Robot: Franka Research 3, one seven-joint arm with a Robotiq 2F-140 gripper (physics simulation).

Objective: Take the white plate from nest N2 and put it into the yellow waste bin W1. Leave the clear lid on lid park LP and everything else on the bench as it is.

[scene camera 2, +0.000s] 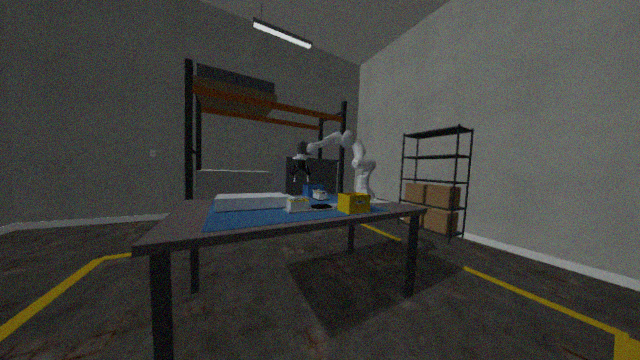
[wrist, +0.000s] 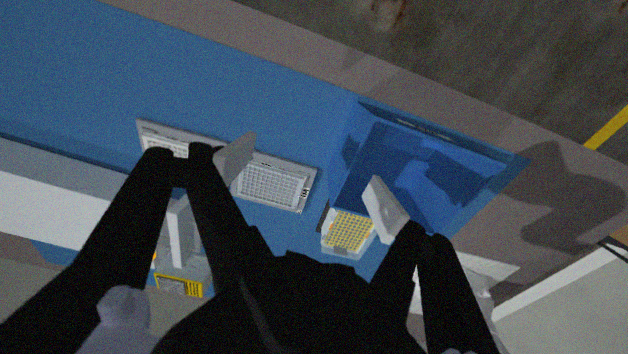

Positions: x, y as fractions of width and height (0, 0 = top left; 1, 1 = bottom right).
Labels:
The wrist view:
my gripper: 0.50, 0.47
long white box: 0.09, 0.57
yellow-topped white box: 0.31, 0.79
nest N2: 0.26, 0.37
nest N4: 0.41, 0.44

